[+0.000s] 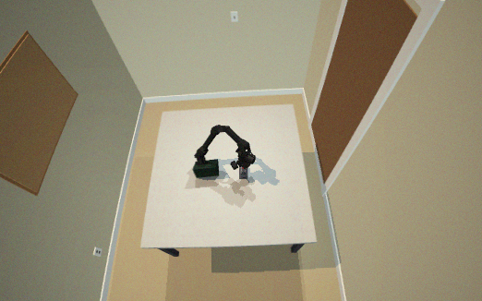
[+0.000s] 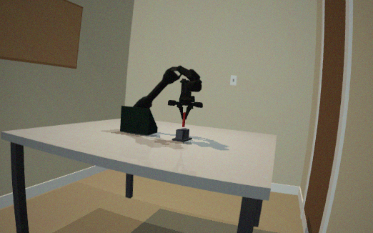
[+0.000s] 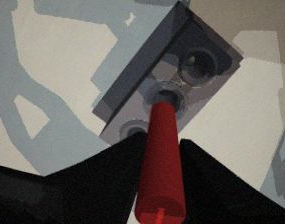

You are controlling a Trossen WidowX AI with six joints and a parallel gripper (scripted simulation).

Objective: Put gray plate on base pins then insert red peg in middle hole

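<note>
The red peg is right at my gripper tip. Also, from my gripper tip: dark base 10 cm below; then gray plate 7 cm below.
</note>
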